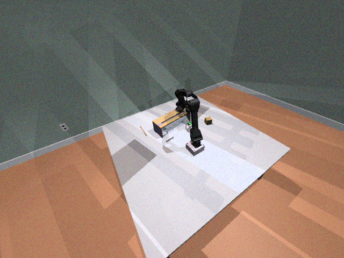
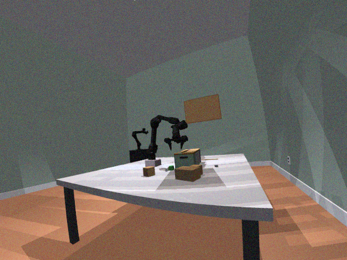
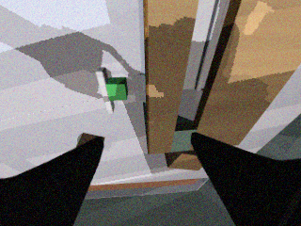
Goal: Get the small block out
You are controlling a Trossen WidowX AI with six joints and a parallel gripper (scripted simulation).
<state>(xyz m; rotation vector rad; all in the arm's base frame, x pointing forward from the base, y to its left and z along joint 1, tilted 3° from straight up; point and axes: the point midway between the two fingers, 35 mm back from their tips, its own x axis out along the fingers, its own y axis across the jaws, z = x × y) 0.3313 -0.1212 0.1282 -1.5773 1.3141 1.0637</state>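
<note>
My gripper tip is now 40 mm past the green block, 20 mm to the left of it and 140 mm above it. Also, from my gripper tip: clear-fronted box 20 mm ahead, 130 mm to the left, 90 mm below; then thin wooden stick 160 mm ahead, 430 mm to the left, 150 mm below.
</note>
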